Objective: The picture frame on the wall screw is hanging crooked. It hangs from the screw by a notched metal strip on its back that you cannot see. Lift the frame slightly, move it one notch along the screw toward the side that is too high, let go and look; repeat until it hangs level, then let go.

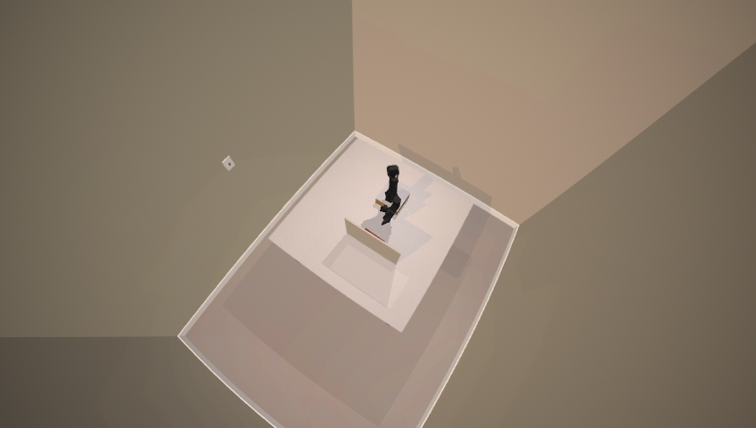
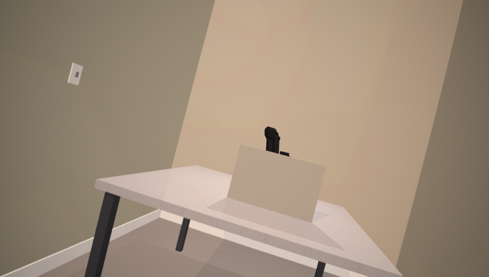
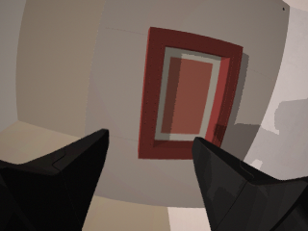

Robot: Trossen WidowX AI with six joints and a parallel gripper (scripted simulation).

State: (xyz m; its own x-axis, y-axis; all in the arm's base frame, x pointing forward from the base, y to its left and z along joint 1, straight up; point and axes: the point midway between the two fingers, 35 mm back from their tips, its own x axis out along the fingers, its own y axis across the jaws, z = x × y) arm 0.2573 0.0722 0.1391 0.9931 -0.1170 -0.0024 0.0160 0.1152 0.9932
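My gripper tip is now 130 mm short of the picture frame, 20 mm to the left of it and 50 mm above it. From my gripper tip the other things lie so: wall panel 140 mm ahead, 10 mm to the right, 60 mm below.
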